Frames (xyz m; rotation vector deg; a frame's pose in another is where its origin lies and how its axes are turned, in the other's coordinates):
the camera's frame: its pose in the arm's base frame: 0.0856 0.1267 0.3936 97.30 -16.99 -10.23
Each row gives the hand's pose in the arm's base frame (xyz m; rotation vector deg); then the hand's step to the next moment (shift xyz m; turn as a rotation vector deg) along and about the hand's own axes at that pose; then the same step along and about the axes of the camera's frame.
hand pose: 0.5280 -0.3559 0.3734 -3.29 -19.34 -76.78
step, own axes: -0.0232 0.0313 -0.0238 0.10 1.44 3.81
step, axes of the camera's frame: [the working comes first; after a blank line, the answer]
step, axes of the arm's base frame: 0.0306 0.0237 -0.0242 0.61 1.13 3.87

0.0209 -0.0298 -0.0276 0.45 3.62 -1.82
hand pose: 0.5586 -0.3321 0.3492 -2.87 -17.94 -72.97
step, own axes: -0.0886 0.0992 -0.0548 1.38 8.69 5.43
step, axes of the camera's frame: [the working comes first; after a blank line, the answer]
step, axes of the arm's base frame: 0.0821 0.1006 -0.0619 7.46 2.44 6.73

0.0453 -0.0816 -0.1095 6.74 5.64 -5.45
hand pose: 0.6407 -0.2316 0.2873 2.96 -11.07 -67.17
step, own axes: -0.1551 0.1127 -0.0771 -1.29 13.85 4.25
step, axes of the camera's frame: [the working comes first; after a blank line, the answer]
step, axes of the arm's base frame: 0.0584 0.1818 -0.0791 11.37 6.83 5.97

-0.0023 -0.1067 -0.1769 9.13 3.96 -10.61
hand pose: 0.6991 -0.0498 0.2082 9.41 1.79 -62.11
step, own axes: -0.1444 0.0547 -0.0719 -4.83 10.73 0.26
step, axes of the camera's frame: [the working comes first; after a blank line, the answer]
step, axes of the arm's base frame: -0.0155 0.1623 -0.0493 7.18 9.10 2.03

-0.0654 -0.0679 -0.1418 4.26 0.18 -10.97
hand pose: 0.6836 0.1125 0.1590 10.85 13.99 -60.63
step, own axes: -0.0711 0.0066 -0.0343 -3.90 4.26 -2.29
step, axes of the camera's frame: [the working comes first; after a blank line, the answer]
step, axes of the arm's base frame: -0.0311 0.0718 -0.0121 1.67 5.91 -0.91

-0.0516 -0.0182 -0.0573 -0.21 -1.81 -5.94
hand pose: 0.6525 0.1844 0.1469 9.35 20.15 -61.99
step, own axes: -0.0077 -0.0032 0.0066 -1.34 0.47 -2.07
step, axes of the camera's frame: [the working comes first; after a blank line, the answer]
step, axes of the arm's base frame: -0.0048 0.0030 0.0090 -0.56 1.96 -1.47

-0.0049 0.0090 -0.0028 -1.19 -1.65 -1.47
